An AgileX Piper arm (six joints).
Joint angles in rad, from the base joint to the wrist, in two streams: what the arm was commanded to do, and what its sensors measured. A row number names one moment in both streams.
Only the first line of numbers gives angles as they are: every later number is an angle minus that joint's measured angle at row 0.
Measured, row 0:
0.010, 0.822, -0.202, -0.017, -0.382, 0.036
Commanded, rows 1 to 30:
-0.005, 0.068, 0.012, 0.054, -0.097, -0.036
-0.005, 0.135, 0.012, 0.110, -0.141, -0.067
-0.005, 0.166, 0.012, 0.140, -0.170, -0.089
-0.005, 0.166, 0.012, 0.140, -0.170, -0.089
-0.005, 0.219, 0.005, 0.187, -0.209, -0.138
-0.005, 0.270, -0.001, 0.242, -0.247, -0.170
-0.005, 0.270, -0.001, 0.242, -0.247, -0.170
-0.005, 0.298, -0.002, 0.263, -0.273, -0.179
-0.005, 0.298, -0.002, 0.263, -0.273, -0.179
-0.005, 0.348, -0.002, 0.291, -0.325, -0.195
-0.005, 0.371, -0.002, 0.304, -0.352, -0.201
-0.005, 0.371, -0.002, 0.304, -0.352, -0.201
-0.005, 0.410, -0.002, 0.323, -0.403, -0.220
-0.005, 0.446, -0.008, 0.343, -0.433, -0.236
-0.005, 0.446, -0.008, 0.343, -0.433, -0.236
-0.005, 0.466, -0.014, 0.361, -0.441, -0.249
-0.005, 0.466, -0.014, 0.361, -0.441, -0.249
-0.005, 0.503, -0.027, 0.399, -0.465, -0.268
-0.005, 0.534, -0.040, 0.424, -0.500, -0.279
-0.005, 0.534, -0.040, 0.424, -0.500, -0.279
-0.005, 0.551, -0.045, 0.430, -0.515, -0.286
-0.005, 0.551, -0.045, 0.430, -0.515, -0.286
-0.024, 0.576, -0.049, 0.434, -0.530, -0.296
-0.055, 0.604, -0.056, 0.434, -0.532, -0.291
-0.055, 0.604, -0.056, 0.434, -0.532, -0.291
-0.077, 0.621, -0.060, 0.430, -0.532, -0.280
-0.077, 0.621, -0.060, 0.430, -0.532, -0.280
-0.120, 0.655, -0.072, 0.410, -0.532, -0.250
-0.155, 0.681, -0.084, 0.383, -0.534, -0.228
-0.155, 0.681, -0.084, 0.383, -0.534, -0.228
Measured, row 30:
-0.108, 0.652, -0.061, 0.421, -0.509, -0.257
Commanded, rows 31 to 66:
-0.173, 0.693, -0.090, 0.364, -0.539, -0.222
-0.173, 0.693, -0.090, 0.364, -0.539, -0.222
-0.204, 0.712, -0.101, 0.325, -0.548, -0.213
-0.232, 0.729, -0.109, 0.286, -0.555, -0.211
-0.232, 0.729, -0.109, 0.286, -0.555, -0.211
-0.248, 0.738, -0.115, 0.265, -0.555, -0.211
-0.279, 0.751, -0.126, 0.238, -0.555, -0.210
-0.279, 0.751, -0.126, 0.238, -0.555, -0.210
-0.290, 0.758, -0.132, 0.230, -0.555, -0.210
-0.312, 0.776, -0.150, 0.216, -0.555, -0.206
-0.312, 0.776, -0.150, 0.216, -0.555, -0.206
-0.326, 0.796, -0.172, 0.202, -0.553, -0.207
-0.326, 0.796, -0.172, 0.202, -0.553, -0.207
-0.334, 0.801, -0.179, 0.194, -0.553, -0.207
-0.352, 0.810, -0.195, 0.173, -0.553, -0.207
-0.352, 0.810, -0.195, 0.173, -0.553, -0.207
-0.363, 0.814, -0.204, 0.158, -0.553, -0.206
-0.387, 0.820, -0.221, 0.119, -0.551, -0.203
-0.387, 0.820, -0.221, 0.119, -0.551, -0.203
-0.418, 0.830, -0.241, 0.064, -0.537, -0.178
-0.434, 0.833, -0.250, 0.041, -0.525, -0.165
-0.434, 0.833, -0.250, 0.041, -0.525, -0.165
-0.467, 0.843, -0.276, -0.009, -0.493, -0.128
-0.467, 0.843, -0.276, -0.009, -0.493, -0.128
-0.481, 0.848, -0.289, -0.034, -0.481, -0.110
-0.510, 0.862, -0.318, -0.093, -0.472, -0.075
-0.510, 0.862, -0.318, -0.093, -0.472, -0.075
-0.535, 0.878, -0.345, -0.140, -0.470, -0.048
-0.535, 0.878, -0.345, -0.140, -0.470, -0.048
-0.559, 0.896, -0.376, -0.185, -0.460, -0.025
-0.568, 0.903, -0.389, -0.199, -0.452, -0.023
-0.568, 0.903, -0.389, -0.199, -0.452, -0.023
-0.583, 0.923, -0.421, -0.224, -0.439, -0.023
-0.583, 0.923, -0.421, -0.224, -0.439, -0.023
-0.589, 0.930, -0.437, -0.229, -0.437, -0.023
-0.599, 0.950, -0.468, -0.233, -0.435, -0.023
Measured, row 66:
-0.582, 0.930, -0.423, -0.210, -0.444, -0.029
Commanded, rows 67 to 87:
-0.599, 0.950, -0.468, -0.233, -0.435, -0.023
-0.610, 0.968, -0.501, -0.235, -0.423, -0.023
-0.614, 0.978, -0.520, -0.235, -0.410, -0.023
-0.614, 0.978, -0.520, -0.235, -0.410, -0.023
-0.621, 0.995, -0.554, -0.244, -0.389, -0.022
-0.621, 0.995, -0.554, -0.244, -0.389, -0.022
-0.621, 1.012, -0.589, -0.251, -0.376, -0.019
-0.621, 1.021, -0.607, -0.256, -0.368, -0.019
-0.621, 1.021, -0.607, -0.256, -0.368, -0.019
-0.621, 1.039, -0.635, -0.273, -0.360, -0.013
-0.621, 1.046, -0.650, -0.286, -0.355, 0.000
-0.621, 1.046, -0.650, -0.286, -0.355, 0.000
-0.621, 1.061, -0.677, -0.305, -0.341, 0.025
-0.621, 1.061, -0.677, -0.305, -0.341, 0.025
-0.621, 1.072, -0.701, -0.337, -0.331, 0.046
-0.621, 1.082, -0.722, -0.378, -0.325, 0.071
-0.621, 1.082, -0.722, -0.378, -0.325, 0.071
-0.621, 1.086, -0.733, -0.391, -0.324, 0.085
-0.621, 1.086, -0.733, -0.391, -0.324, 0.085
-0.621, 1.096, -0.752, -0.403, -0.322, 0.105
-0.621, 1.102, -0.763, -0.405, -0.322, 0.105
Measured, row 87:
-0.637, 1.093, -0.724, -0.342, -0.260, 0.092
